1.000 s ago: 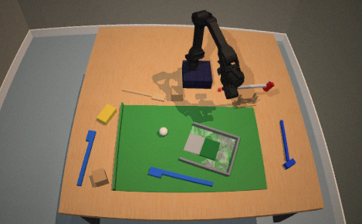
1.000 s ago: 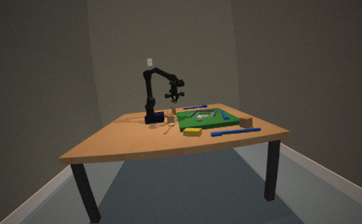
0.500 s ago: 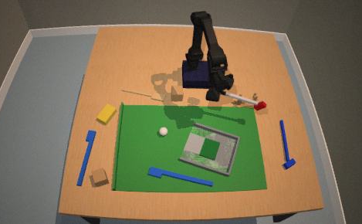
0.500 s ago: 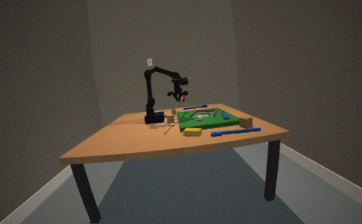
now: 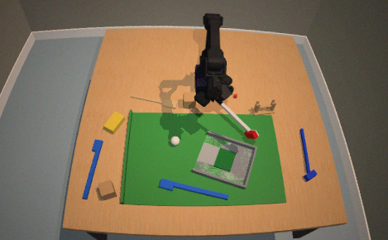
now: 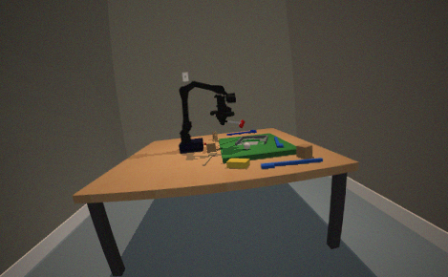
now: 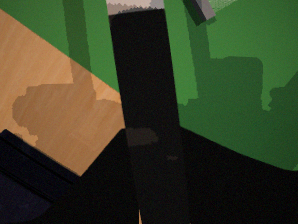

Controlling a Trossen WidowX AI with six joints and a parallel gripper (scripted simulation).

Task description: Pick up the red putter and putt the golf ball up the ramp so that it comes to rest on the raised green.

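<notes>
My gripper tip is now 100 mm past the thin tan stick, 260 mm to the left of it and 150 mm above it. Also, from my gripper tip: green mat (200 mm ahead, 40 mm to the right, 160 mm below); white golf ball (130 mm ahead, 170 mm to the right, 130 mm below); yellow block (40 mm ahead, 470 mm to the right, 140 mm below).
</notes>
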